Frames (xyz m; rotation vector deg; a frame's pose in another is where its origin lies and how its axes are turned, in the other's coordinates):
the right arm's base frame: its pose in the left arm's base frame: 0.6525 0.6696 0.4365 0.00 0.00 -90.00
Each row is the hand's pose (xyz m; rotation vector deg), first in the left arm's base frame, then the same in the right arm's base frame.
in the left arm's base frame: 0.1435 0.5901 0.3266 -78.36 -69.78 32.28
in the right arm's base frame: 0.0795 -0.5090 -0.1099 -7.10 -122.62 90.61
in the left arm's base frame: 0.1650 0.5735 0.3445 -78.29 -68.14 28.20
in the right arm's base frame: 0.0961 -0.4875 -0.0920 -8.32 -120.02 87.69
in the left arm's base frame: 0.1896 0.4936 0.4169 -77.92 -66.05 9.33
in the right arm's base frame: 0.1760 -0.4629 -0.0196 -9.29 -112.66 71.64
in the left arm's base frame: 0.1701 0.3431 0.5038 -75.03 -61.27 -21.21
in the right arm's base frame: 0.3265 -0.4824 0.0673 -10.03 -99.36 46.10
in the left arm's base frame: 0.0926 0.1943 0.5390 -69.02 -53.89 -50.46
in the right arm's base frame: 0.4753 -0.5599 0.1025 -10.34 -84.01 22.39
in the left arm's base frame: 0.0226 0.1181 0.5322 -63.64 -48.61 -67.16
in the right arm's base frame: 0.5515 -0.6299 0.0957 -9.91 -74.02 9.06
